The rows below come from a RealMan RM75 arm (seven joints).
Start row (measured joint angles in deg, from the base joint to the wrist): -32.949 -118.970 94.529 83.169 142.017 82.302 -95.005
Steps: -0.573 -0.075 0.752 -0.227 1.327 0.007 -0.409; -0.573 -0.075 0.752 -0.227 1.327 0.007 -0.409; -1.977 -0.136 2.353 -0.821 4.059 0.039 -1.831; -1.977 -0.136 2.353 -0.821 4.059 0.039 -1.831; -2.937 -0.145 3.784 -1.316 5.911 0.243 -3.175; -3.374 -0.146 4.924 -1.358 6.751 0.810 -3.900; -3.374 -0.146 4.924 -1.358 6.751 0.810 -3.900; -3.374 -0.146 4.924 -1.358 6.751 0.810 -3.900; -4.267 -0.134 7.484 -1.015 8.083 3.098 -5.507; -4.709 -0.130 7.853 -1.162 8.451 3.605 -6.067; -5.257 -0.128 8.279 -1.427 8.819 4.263 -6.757; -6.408 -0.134 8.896 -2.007 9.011 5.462 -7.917; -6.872 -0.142 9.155 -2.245 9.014 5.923 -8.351; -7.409 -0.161 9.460 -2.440 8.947 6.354 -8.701
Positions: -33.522 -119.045 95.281 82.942 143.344 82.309 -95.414; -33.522 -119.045 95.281 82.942 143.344 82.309 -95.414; -34.926 -119.106 96.882 82.348 146.076 82.341 -96.836; -34.926 -119.106 96.882 82.348 146.076 82.341 -96.836; -35.886 -119.115 98.313 81.853 147.928 82.545 -98.180; -36.323 -119.116 99.453 81.811 148.768 83.112 -98.905; -36.323 -119.116 99.453 81.811 148.768 83.112 -98.905; -36.323 -119.116 99.453 81.811 148.768 83.112 -98.905; -37.216 -119.104 102.013 82.154 150.100 85.400 -100.512; -37.658 -119.100 102.382 82.007 150.468 85.907 -101.072; -38.206 -119.098 102.808 81.742 150.836 86.565 -101.762; -39.357 -119.104 103.425 81.162 151.028 87.764 -102.922; -39.821 -119.112 103.684 80.924 151.031 88.225 -103.356; -40.358 -119.131 103.989 80.729 150.964 88.656 -103.706
